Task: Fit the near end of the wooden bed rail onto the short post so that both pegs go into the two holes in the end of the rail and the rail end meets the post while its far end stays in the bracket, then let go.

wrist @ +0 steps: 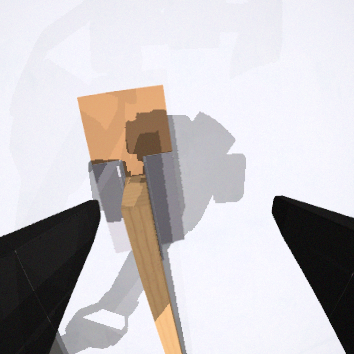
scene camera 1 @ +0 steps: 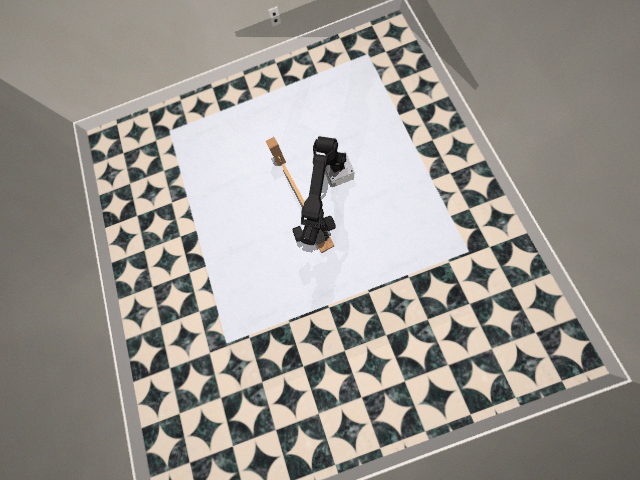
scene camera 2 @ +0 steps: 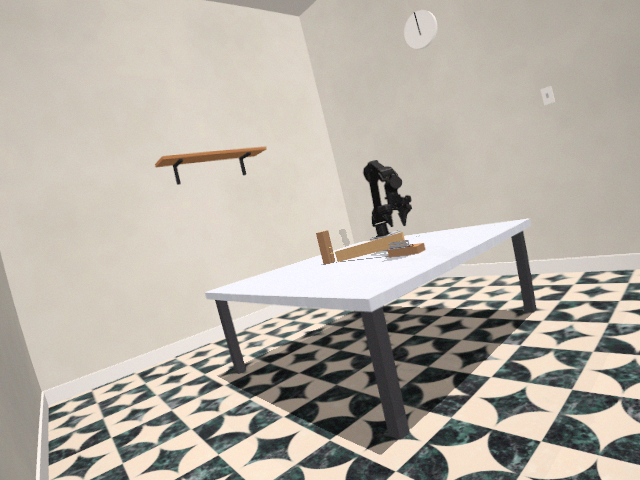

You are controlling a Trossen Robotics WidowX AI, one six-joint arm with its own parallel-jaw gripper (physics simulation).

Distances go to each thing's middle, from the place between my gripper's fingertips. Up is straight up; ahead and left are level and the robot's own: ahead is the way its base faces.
Labels:
Now: hand 230 mm to the left of the wooden bed rail [scene camera 2: 381, 244] and 80 mm above it.

